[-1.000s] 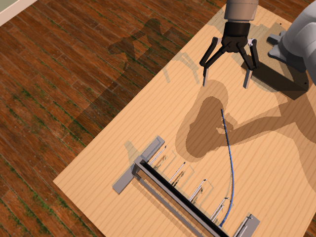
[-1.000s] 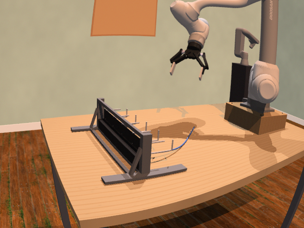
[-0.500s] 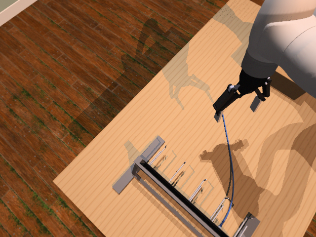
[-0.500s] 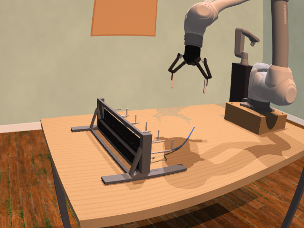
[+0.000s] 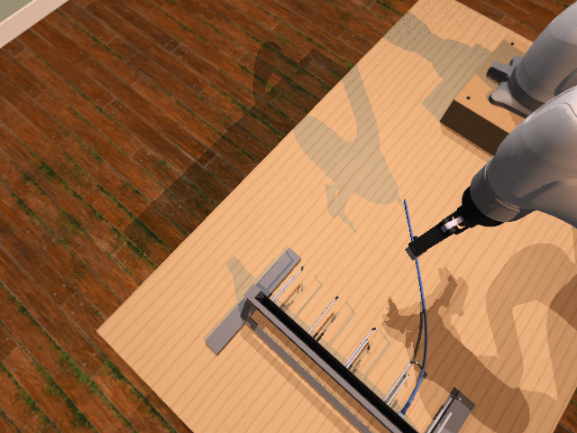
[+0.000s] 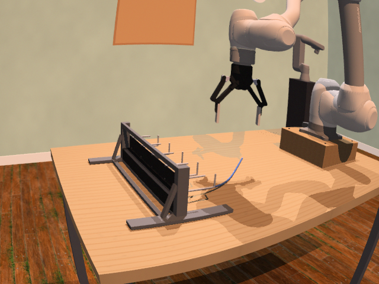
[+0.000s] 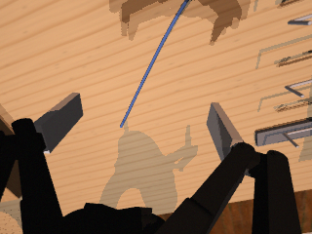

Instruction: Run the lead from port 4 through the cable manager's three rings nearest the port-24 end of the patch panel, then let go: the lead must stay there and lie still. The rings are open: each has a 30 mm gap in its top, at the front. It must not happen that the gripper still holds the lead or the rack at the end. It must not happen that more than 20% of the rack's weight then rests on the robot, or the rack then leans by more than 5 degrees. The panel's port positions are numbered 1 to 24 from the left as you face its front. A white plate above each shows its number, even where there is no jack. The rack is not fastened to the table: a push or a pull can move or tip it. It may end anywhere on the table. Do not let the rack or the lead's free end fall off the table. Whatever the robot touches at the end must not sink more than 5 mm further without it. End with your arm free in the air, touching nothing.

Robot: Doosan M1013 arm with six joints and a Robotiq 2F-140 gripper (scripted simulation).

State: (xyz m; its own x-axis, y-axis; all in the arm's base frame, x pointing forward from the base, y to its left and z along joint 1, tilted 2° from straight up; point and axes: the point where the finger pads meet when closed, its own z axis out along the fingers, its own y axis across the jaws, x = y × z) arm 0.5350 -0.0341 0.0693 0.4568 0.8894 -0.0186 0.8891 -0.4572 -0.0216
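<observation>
The lead end lies 12 cm behind my hand, 9 cm to the right of it and 18 cm below it. Also, from my hand: dark grey rack 33 cm ahead, 2 cm to the right, 11 cm below.
</observation>
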